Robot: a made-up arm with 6 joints. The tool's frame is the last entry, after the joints. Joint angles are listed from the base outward.
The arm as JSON. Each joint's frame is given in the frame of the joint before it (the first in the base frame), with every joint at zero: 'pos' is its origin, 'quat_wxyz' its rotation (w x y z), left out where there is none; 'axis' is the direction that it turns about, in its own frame. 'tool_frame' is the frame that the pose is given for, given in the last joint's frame.
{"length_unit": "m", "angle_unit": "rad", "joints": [
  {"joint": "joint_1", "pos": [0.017, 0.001, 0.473], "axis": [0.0, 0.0, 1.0]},
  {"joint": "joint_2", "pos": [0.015, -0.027, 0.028], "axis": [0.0, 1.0, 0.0]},
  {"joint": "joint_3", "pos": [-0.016, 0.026, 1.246], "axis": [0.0, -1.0, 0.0]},
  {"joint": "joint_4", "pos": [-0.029, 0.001, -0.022], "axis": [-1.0, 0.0, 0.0]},
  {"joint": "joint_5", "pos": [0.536, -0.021, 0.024], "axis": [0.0, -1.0, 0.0]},
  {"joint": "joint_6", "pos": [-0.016, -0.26, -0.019], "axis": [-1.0, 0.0, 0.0]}
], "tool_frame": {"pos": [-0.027, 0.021, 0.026], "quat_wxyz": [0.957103, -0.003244, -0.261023, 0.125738]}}
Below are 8 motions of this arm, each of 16 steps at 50 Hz.
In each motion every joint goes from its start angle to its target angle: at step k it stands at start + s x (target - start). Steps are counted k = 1, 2, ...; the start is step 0. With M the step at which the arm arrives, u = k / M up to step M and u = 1 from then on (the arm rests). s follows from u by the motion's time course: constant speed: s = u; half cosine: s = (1 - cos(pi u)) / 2; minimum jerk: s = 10 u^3 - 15 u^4 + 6 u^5.
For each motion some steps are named. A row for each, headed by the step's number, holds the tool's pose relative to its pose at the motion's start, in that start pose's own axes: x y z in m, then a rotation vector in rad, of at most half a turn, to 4 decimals.
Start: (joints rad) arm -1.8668 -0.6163 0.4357 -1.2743 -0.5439 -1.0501
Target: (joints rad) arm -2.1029 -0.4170 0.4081 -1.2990 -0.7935 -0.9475
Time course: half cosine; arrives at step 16
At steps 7, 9, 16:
7: 0.0785 -0.0524 0.0198 -0.1165 -0.0445 -0.0876
9: 0.1150 -0.0755 0.0365 -0.1666 -0.0671 -0.1316
16: 0.1855 -0.1175 0.0844 -0.2562 -0.1150 -0.2244

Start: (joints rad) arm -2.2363 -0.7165 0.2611 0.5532 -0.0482 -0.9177
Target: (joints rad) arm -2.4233 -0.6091 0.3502 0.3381 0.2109 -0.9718
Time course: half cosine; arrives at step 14
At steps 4, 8, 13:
4: 0.0108 0.0062 -0.0247 0.0198 -0.0391 0.0079
8: 0.0330 0.0144 -0.0816 0.0614 -0.1302 0.0275
13: 0.0503 0.0152 -0.1330 0.0948 -0.2146 0.0478

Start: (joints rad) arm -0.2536 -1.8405 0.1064 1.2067 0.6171 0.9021
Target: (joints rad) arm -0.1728 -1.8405 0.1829 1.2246 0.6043 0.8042
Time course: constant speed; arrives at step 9
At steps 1, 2, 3, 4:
1: -0.0122 0.0038 -0.0054 0.0084 0.0072 -0.0109
2: -0.0244 0.0077 -0.0106 0.0168 0.0143 -0.0219
3: -0.0366 0.0117 -0.0158 0.0252 0.0215 -0.0329
4: -0.0489 0.0159 -0.0209 0.0335 0.0287 -0.0439

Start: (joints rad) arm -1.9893 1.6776 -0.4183 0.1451 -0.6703 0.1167
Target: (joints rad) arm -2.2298 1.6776 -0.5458 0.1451 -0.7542 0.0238
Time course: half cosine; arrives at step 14
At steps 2, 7, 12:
2: -0.0005 -0.0120 -0.0073 0.0153 0.0050 0.0064
7: 0.0003 -0.1171 -0.0784 0.1506 0.0532 0.0670
12: 0.0098 -0.2130 -0.1571 0.2778 0.1072 0.1324

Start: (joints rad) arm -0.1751 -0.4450 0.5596 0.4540 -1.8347 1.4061
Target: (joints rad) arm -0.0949 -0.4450 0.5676 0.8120 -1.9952 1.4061
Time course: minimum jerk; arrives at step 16
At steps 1, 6, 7, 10, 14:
1: -0.0001 0.0000 0.0001 0.0003 0.0006 0.0001
6: -0.0155 0.0059 0.0107 0.0432 0.0766 0.0081
7: -0.0211 0.0083 0.0152 0.0611 0.1064 0.0105
10: -0.0370 0.0159 0.0303 0.1199 0.1974 0.0152
14: -0.0473 0.0217 0.0425 0.1675 0.2644 0.0158

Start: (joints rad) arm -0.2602 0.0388 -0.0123 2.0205 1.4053 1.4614
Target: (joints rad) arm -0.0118 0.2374 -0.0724 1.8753 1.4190 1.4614
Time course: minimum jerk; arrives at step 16
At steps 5, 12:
5: 0.0457 0.0342 -0.0167 -0.0069 0.0096 -0.0696
12: 0.2579 0.1309 -0.0982 -0.0250 0.0229 -0.3412

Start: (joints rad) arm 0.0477 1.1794 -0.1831 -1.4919 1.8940 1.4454
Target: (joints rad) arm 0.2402 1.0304 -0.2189 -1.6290 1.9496 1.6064
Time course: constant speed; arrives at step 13
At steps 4, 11, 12, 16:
4: -0.0482 -0.0499 0.0444 -0.0127 -0.0006 0.0009
11: -0.1392 -0.1402 0.1084 -0.0315 0.0013 0.0098
12: -0.1528 -0.1533 0.1160 -0.0339 0.0018 0.0119
16: -0.1665 -0.1666 0.1233 -0.0363 0.0024 0.0142

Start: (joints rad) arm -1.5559 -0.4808 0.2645 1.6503 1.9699 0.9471
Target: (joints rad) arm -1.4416 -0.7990 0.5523 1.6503 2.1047 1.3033
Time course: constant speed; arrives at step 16
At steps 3, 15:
3: -0.0112 -0.1247 -0.0101 -0.1626 0.0008 0.0845
15: -0.0129 -0.6417 0.0597 -0.8115 0.0048 0.4166

